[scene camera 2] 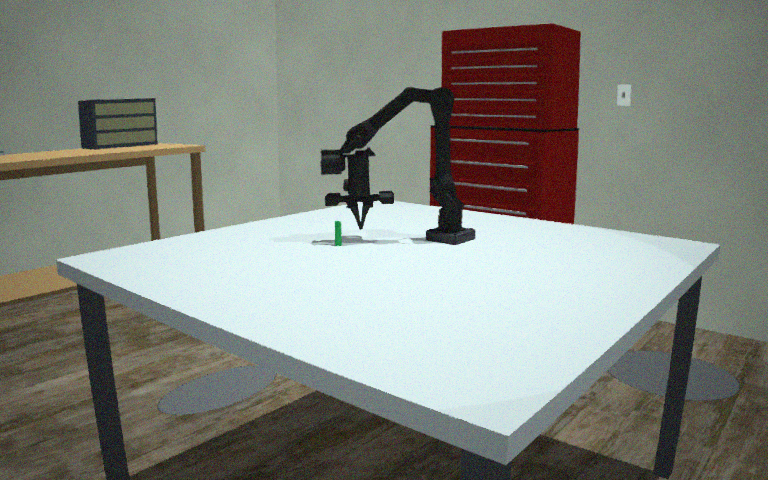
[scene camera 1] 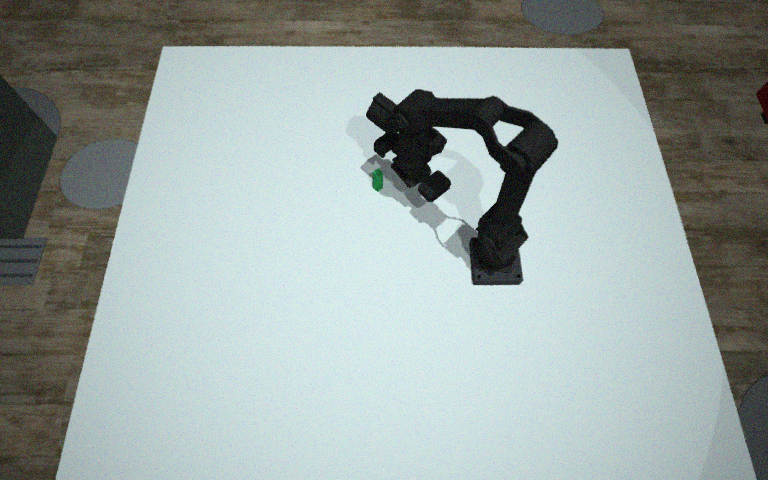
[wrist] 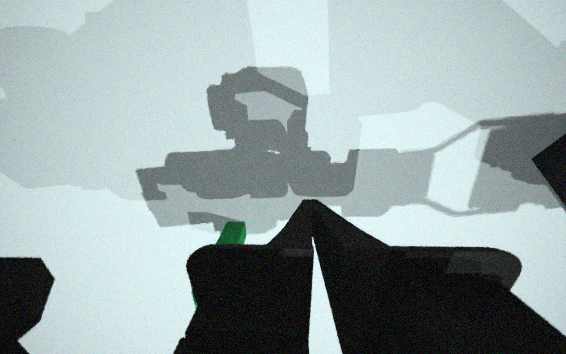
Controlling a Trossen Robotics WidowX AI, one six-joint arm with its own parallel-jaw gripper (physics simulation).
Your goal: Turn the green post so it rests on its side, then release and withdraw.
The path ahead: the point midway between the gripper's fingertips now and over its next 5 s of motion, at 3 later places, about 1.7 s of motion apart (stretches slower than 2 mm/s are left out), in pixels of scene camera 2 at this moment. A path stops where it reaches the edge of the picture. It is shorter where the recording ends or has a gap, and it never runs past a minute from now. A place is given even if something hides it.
The gripper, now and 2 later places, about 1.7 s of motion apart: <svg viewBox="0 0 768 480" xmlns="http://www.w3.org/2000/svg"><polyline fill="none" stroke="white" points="361,229 340,235 326,210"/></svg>
